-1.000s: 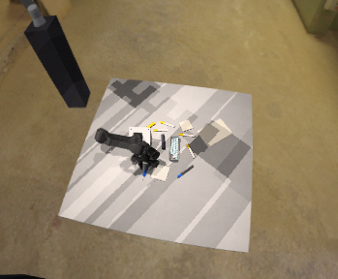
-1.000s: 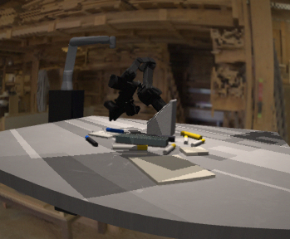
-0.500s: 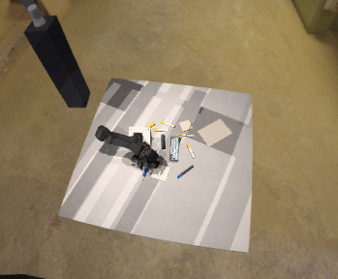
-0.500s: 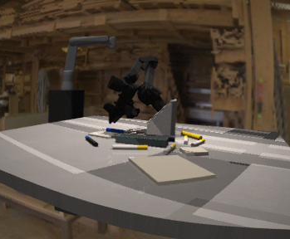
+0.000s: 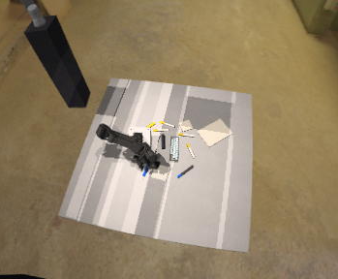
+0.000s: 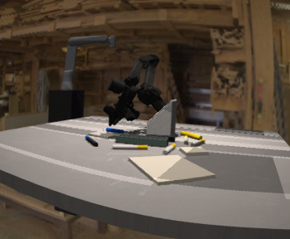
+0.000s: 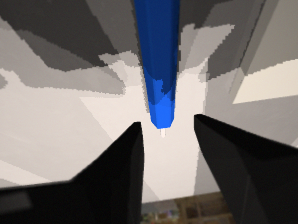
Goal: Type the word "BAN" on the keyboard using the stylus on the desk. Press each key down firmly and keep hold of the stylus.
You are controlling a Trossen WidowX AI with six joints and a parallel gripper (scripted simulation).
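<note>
Now: gripper tip 10 mm to the left of the blue stylus and 20 mm above it. From my gripper tip the other things lie so: beige pad 510 mm ahead, 350 mm to the left, 30 mm below; white note 110 mm ahead, 10 mm to the left, 30 mm below; blue-tipped black pen 260 mm ahead, 20 mm below.
</note>
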